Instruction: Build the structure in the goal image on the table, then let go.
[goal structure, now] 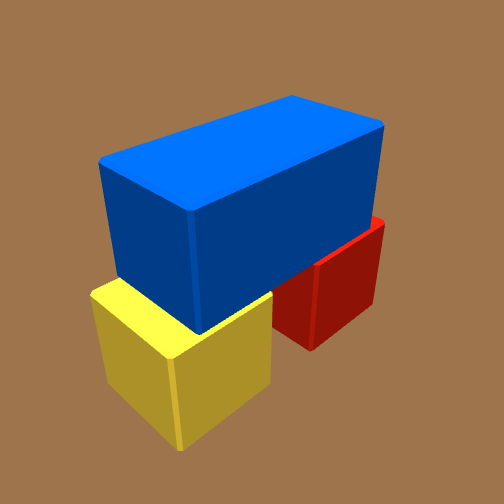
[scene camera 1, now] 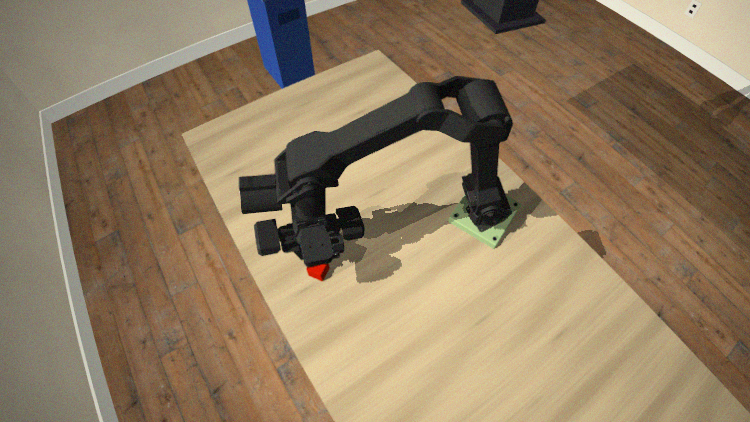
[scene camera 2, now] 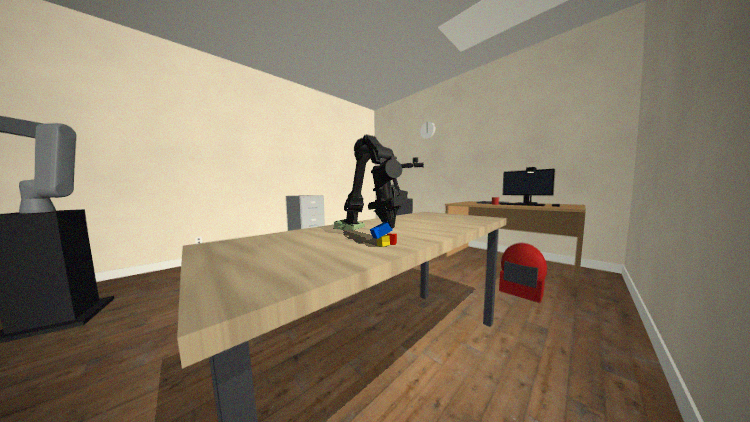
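A blue block is held tilted between the fingers of my gripper, just above the yellow and red blocks. In the scene camera 1 view the gripper body hides the fingers and the blue block. A yellow block sits on the table; it is hidden behind the gripper in the scene camera 1 view. A red block stands beside the yellow one, partly covered by the gripper in the scene camera 1 view. Whether the blue block touches the blocks below is too small to tell.
The arm's green base plate is on the table behind the blocks. The table's long edge lies close to the blocks. A blue cabinet stands on the floor past the table's far end. A desk with a monitor stands behind.
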